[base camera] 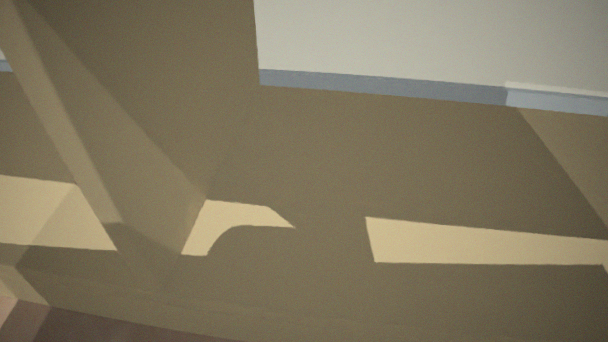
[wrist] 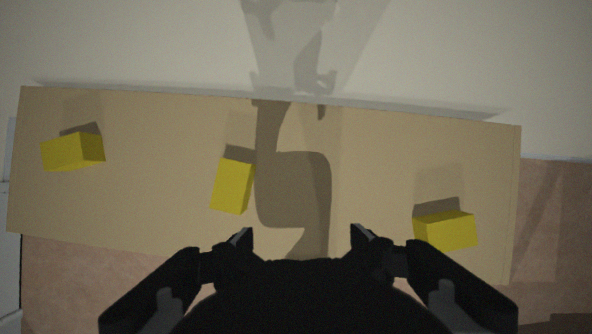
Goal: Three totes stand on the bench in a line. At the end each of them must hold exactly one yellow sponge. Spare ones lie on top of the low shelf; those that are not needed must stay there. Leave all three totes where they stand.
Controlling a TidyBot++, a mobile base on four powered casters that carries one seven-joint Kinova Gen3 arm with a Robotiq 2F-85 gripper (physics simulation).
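Places are measured from the arm's base along level axes (x ahead, y left, z up), in metres.
Where they show: gripper, fingertip midpoint: (wrist: 301, 236).
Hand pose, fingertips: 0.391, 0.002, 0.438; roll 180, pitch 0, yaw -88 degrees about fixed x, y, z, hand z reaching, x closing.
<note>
Each offset is from my fingertips to the centre of the thing, as dx, dy, dz. "spot": to the spot under its first point. Level surfaces: height alone.
The low shelf's top {dz -0.225} (wrist: 165, 117) stretches across the wrist view. Three yellow sponges lie on it: one sponge {+0.100, +0.501, -0.202} (wrist: 62, 152) near the left end, one sponge {+0.028, +0.133, -0.202} (wrist: 231, 186) left of the middle, and one sponge {-0.070, -0.298, -0.202} (wrist: 450, 231) towards the right end. My gripper (wrist: 301, 236) is open and empty, above the front part of the shelf top, between the middle sponge and the right one, and apart from both. In the base camera view the shelf's lower board {dz -0.756} (base camera: 475, 247) and an upright panel {spot: -0.151, +0.118, -0.590} (base camera: 75, 135) show close up. The totes and the bench do not show in either view.
A pale wall (wrist: 125, 40) (base camera: 425, 40) stands behind the shelf. Reddish floor {dz -0.835} (wrist: 95, 265) (base camera: 115, 325) shows in front of the shelf and past its right end. The arm's shadow falls across the shelf top and the wall.
</note>
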